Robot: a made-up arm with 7 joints. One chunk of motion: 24 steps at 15 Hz.
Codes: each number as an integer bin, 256 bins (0 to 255) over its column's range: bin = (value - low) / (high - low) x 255, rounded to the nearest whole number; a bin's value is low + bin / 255 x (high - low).
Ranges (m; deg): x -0.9..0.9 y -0.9..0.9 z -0.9..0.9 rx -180..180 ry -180..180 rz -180..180
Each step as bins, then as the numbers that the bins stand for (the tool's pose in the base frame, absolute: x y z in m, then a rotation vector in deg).
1 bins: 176 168 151 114 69 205
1 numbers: 0.3424 0.2859 0.1659 -19.06 -82.59 109.41
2 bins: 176 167 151 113 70 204
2 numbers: 0.3424 0.2788 0.1659 -20.47 -81.18 108.00
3 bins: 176 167 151 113 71 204
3 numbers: 0.3424 0.2788 0.1659 -20.47 -79.76 108.00
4 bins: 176 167 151 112 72 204
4 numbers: 0.3424 0.2788 0.1659 -21.88 -78.35 108.00
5 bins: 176 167 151 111 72 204
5 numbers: 0.3424 0.2788 0.1659 -23.29 -78.35 108.00
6 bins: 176 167 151 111 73 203
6 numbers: 0.3424 0.2788 0.1659 -23.29 -76.94 106.59
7 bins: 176 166 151 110 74 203
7 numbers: 0.3424 0.2718 0.1659 -24.71 -75.53 106.59
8 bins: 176 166 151 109 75 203
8 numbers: 0.3424 0.2718 0.1659 -26.12 -74.12 106.59
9 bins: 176 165 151 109 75 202
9 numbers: 0.3424 0.2647 0.1659 -26.12 -74.12 105.18
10 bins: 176 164 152 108 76 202
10 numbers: 0.3424 0.2576 0.1729 -27.53 -72.71 105.18
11 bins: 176 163 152 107 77 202
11 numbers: 0.3424 0.2506 0.1729 -28.94 -71.29 105.18
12 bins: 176 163 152 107 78 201
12 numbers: 0.3424 0.2506 0.1729 -28.94 -69.88 103.76
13 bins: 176 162 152 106 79 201
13 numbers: 0.3424 0.2435 0.1729 -30.35 -68.47 103.76
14 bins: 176 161 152 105 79 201
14 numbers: 0.3424 0.2365 0.1729 -31.76 -68.47 103.76
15 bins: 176 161 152 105 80 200
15 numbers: 0.3424 0.2365 0.1729 -31.76 -67.06 102.35
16 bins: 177 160 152 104 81 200
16 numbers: 0.3494 0.2294 0.1729 -33.18 -65.65 102.35
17 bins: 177 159 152 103 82 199
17 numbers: 0.3494 0.2224 0.1729 -34.59 -64.24 100.94
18 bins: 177 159 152 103 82 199
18 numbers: 0.3494 0.2224 0.1729 -34.59 -64.24 100.94
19 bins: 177 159 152 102 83 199
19 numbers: 0.3494 0.2224 0.1729 -36.00 -62.82 100.94
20 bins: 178 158 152 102 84 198
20 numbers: 0.3565 0.2153 0.1729 -36.00 -61.41 99.53
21 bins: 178 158 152 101 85 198
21 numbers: 0.3565 0.2153 0.1729 -37.41 -60.00 99.53
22 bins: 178 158 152 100 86 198
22 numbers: 0.3565 0.2153 0.1729 -38.82 -58.59 99.53
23 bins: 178 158 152 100 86 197
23 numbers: 0.3565 0.2153 0.1729 -38.82 -58.59 98.12
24 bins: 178 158 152 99 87 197
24 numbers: 0.3565 0.2153 0.1729 -40.24 -57.18 98.12
